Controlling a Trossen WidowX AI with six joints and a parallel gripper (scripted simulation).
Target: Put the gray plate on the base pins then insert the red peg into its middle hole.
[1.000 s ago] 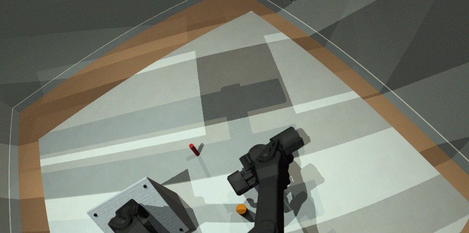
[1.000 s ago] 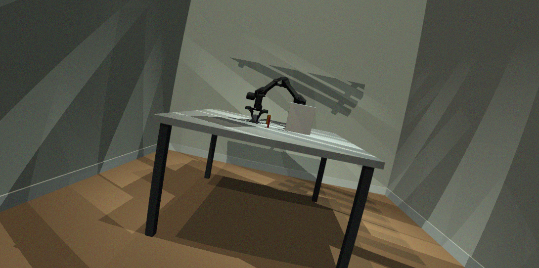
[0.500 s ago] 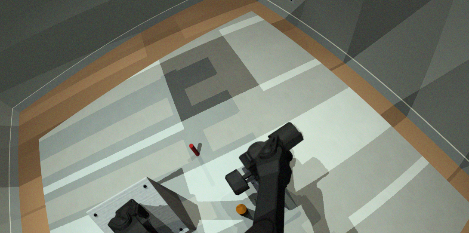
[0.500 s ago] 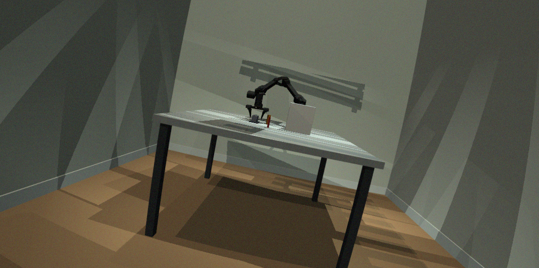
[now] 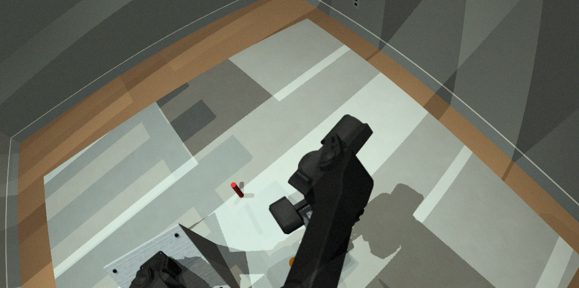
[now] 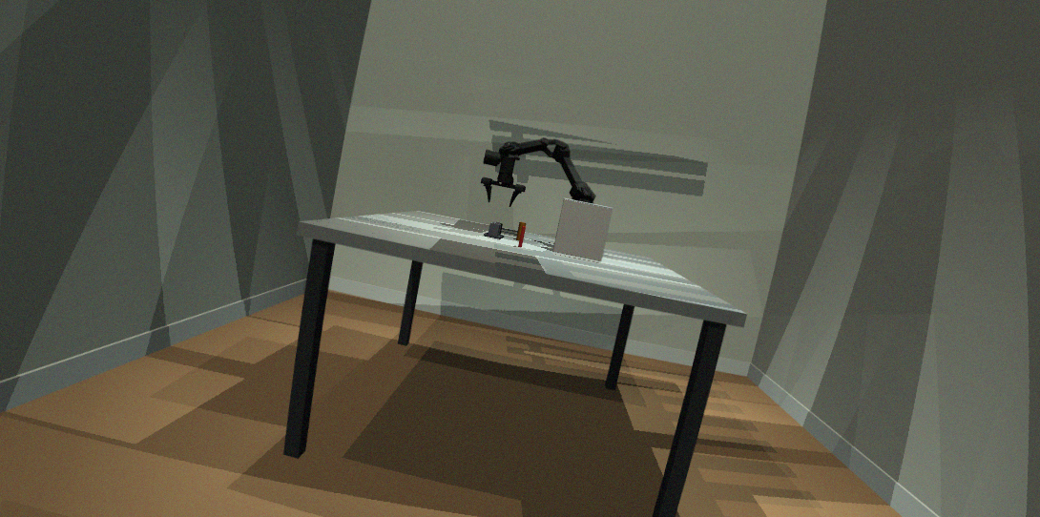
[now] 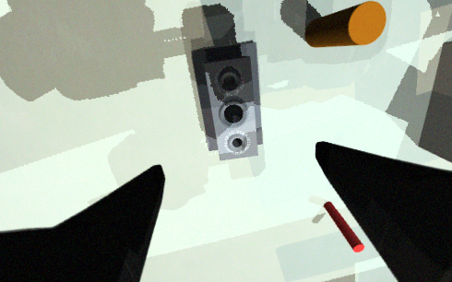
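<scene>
Now: gripper tip 110 mm past the red peg, 200 mm to the right of it and 100 mm above it. Round my gripper tip: base (130 mm below); orange cylinder (120 mm behind, 50 mm to the right, 100 mm below); gray plate (90 mm below).
</scene>
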